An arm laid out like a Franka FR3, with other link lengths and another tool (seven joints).
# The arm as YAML. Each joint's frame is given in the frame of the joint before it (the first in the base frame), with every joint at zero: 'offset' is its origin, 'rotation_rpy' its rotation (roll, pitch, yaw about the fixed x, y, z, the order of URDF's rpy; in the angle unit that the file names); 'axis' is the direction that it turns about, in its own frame. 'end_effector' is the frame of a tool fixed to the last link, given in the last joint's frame.
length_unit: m
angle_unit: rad
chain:
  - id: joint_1
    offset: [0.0, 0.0, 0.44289]
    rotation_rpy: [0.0, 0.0, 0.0]
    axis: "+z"
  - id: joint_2
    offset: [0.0, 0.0, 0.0]
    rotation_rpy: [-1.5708, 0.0, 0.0]
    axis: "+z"
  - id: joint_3
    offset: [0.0, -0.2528, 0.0]
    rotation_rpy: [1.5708, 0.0, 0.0]
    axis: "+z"
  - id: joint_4
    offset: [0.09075, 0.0, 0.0]
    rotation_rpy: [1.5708, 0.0, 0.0]
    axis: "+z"
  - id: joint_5
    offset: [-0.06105, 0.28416, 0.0]
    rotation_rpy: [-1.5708, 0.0, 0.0]
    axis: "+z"
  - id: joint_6
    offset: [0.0, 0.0, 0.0]
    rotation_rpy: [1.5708, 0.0, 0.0]
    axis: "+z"
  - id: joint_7
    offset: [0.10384, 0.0, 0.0]
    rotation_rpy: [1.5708, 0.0, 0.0]
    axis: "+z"
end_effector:
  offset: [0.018, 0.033, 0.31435]
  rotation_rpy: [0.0, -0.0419, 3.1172]
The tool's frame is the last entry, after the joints.
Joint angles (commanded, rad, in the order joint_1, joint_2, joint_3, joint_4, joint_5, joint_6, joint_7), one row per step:
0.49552, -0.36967, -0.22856, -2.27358, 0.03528, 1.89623, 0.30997
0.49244, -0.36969, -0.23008, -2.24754, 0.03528, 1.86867, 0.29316
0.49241, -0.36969, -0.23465, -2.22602, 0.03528, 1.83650, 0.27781
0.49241, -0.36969, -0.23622, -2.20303, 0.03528, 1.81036, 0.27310
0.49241, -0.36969, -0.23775, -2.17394, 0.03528, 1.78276, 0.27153
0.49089, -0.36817, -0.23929, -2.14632, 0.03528, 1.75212, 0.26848
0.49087, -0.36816, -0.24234, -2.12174, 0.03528, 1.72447, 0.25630
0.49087, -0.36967, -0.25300, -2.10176, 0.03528, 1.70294, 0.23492
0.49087, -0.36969, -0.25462, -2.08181, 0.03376, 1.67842, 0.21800
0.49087, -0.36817, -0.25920, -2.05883, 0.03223, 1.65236, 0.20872
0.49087, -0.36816, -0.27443, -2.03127, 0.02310, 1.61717, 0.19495
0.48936, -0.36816, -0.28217, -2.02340, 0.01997, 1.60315, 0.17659
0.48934, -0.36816, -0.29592, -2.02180, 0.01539, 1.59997, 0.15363
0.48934, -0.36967, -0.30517, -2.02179, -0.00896, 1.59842, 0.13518
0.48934, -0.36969, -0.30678, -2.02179, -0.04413, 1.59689, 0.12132
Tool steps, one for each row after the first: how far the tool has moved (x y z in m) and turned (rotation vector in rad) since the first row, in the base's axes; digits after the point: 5 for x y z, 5 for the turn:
0.00147, -0.00166, 0.00729, 0.00121, -0.00009, 0.01324
-0.00032, -0.00386, 0.01224, 0.00104, 0.00927, 0.02614
-0.00044, -0.00477, 0.01850, 0.00127, 0.01204, 0.03050
0.00072, -0.00555, 0.02702, 0.00249, 0.01066, 0.03145
0.00035, -0.00730, 0.03410, 0.00198, 0.01481, 0.03282
0.00010, -0.00879, 0.04079, 0.00314, 0.01694, 0.04325
0.00103, -0.01253, 0.04656, 0.00838, 0.01645, 0.05544
0.00023, -0.01398, 0.05181, 0.00762, 0.01889, 0.07217
-0.00038, -0.01665, 0.05739, 0.00705, 0.02256, 0.07842
-0.00129, -0.02565, 0.06392, 0.00277, 0.02892, 0.08054
-0.00210, -0.03011, 0.06523, 0.00249, 0.03356, 0.09121
-0.00092, -0.03595, 0.06488, 0.00402, 0.03397, 0.10180
0.00123, -0.04629, 0.06482, -0.01510, 0.02971, 0.11367
0.00359, -0.05740, 0.06489, -0.04849, 0.02488, 0.12892

